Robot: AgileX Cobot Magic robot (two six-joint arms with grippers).
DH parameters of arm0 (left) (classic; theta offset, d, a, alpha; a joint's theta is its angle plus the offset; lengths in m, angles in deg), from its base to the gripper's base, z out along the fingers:
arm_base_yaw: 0 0.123 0 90
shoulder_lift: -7.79 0 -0.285 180
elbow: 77.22 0 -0.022 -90
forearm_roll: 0 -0.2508 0 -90
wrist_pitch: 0 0 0.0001 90
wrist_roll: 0 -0.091 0 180
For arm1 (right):
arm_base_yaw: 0 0.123 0 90
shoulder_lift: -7.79 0 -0.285 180
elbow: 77.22 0 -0.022 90
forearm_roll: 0 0.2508 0 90
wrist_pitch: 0 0 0.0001 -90
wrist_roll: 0 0.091 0 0
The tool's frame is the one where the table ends.
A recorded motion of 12 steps. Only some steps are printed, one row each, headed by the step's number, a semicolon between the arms.
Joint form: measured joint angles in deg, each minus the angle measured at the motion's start. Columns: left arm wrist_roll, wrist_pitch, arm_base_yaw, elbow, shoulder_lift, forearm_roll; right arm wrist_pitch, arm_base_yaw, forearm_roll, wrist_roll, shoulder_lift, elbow.
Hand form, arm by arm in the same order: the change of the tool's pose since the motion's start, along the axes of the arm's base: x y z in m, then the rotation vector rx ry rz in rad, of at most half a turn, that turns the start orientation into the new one. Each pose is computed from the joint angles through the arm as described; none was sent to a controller.
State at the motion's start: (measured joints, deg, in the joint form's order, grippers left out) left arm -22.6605 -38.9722 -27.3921 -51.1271 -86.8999 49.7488; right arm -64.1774 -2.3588 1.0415 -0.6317 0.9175 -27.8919
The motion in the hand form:
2: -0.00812 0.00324 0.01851 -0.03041 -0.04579 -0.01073; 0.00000 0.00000 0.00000 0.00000 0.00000 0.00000
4: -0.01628 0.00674 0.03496 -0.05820 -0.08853 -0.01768; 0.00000 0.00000 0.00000 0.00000 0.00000 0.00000
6: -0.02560 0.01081 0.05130 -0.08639 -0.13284 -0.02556; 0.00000 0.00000 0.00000 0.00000 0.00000 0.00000
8: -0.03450 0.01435 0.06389 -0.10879 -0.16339 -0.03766; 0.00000 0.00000 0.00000 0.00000 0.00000 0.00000
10: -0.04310 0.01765 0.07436 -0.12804 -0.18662 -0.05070; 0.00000 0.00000 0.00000 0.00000 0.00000 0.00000
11: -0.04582 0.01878 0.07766 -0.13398 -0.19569 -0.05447; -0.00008 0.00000 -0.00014 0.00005 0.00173 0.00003
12: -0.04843 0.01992 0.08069 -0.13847 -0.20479 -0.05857; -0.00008 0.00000 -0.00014 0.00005 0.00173 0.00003
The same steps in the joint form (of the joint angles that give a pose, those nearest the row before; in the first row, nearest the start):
2: 0.00 -0.92 0.00 0.00 3.73 0.00; 0.00 0.00 0.00 0.00 0.00 0.00
4: 0.12 -1.62 0.00 0.00 7.15 0.00; 0.00 0.00 0.00 0.00 0.00 0.00
6: 0.23 -2.36 0.00 0.00 10.67 0.00; 0.00 0.00 0.00 0.00 0.00 0.00
8: 0.32 -3.41 0.00 0.00 13.54 0.00; 0.00 0.00 0.00 0.00 0.00 0.00
10: 0.46 -4.57 0.00 0.00 16.06 0.00; 0.00 0.00 0.00 0.00 0.00 0.00
11: 0.46 -4.86 0.00 0.00 16.86 0.00; -0.10 0.00 0.00 0.00 0.00 0.00
12: 0.46 -5.13 0.00 0.00 17.63 -0.07; -0.10 0.00 0.00 0.00 0.00 0.00

